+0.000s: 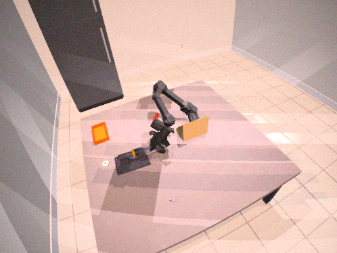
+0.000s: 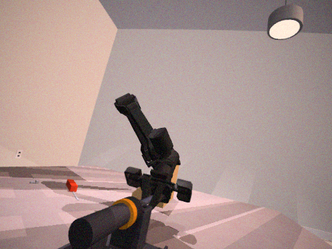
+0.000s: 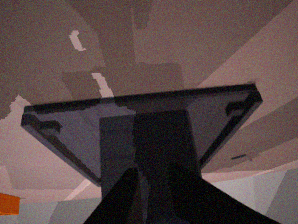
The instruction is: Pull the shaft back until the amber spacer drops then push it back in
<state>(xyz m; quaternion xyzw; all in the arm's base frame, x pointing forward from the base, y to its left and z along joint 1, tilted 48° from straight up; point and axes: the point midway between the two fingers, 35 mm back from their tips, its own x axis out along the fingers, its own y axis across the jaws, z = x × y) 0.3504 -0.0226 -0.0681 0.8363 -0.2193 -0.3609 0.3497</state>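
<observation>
My gripper tip is now 11 cm short of the amber spacer, 2 cm below it and 1 cm to the left of it. The rest, counted from my gripper tip: screw: 36 cm to the left, 5 cm below, 3 cm ahead; then red-handled tool: 30 cm to the right, 16 cm behind, 5 cm below; then white ring: 31 cm ahead, 9 cm to the right, 5 cm below.
</observation>
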